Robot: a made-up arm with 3 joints. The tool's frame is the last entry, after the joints. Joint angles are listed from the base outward.
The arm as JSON. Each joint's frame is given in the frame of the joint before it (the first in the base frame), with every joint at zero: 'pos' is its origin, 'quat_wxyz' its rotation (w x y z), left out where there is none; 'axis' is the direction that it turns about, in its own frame. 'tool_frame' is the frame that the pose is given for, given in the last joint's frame.
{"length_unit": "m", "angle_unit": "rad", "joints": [
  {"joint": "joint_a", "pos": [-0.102, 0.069, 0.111], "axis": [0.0, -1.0, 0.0]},
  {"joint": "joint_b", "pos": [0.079, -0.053, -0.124], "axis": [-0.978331, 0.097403, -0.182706]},
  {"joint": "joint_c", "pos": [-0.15, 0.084, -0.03], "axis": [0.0, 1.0, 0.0]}
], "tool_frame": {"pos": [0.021, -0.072, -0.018], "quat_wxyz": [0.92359, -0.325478, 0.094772, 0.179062]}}
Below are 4 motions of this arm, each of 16 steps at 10 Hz.
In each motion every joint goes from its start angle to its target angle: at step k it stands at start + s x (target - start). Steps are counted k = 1, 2, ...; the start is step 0. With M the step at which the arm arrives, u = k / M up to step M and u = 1 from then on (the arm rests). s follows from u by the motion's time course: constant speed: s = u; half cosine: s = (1 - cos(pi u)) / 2; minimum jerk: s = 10 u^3 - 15 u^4 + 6 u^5.
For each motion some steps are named. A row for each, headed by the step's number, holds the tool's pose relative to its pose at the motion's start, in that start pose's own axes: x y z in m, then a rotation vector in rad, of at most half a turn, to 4 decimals.
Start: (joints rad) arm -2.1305 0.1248 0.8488
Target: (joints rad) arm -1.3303 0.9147 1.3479
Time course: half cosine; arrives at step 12
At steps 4, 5, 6, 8, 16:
4: 0.0203 -0.0242 0.0139 -0.0033 0.0920 -0.1851
5: 0.0279 -0.0362 0.0219 0.0174 0.1330 -0.2766
6: 0.0345 -0.0491 0.0314 0.0558 0.1729 -0.3743
8: 0.0427 -0.0735 0.0517 0.1756 0.2339 -0.5552
16: 0.0451 -0.0964 0.0741 0.3509 0.2675 -0.7156

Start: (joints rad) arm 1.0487 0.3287 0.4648
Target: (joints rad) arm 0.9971 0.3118 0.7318
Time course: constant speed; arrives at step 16
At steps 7, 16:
7: -0.0051 0.0039 -0.0030 0.0348 0.0934 0.0952
16: -0.0124 0.0086 -0.0064 0.0781 0.2143 0.2176

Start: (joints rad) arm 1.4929 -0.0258 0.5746
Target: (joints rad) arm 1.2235 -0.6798 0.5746
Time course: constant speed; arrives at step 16
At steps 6, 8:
6: -0.0142 0.0144 0.0014 0.1465 -0.1073 0.1803
8: -0.0193 0.0188 0.0024 0.1996 -0.1425 0.2370

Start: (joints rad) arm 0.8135 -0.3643 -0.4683
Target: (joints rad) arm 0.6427 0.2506 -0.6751
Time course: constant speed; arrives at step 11
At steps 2, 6, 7, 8, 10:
2: -0.0043 -0.0017 0.0029 -0.1064 0.0312 0.0141
6: -0.0123 -0.0050 0.0097 -0.3182 0.0816 0.0618
7: -0.0142 -0.0058 0.0116 -0.3705 0.0916 0.0778
8: -0.0160 -0.0065 0.0136 -0.4226 0.1006 0.0953
10: -0.0194 -0.0080 0.0177 -0.5256 0.1154 0.1353

